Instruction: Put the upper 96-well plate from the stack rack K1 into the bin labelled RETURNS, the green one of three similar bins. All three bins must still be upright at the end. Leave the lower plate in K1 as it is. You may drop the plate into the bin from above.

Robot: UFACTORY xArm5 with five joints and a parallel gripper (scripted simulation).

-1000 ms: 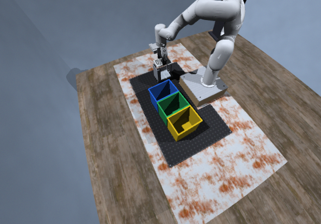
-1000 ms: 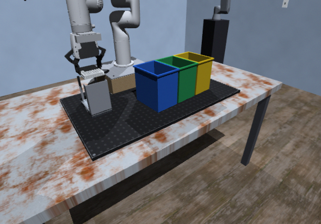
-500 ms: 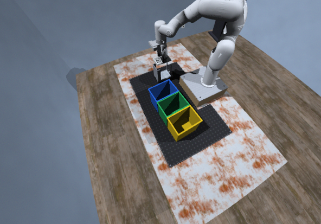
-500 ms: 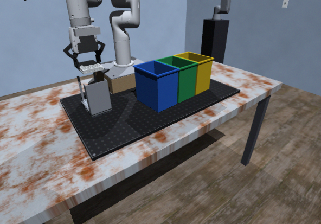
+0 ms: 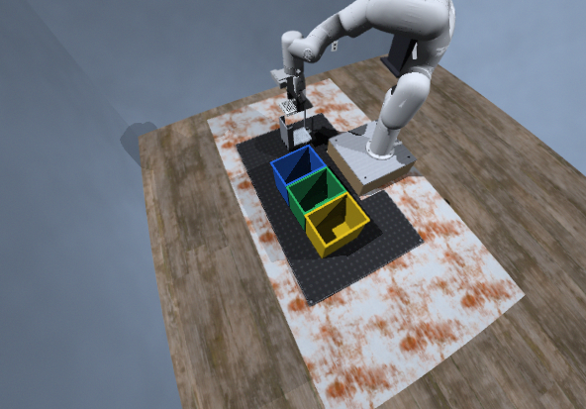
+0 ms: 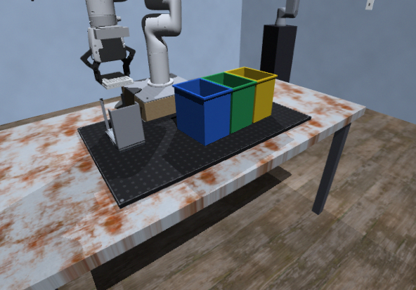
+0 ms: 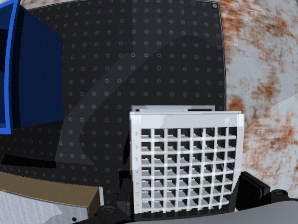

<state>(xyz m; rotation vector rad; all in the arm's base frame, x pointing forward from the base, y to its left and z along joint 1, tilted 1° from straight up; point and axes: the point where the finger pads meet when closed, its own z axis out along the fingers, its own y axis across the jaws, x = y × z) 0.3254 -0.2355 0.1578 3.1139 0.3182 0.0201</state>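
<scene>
The green bin lies 41 cm to the left of my hand, 15 cm below it and 3 cm ahead of it. From my hand the other things lie so: blue bin (28 cm to the left, 15 cm below, 7 cm ahead); white 96-well plate (1 cm below); yellow bin (53 cm to the left, 15 cm below).
</scene>
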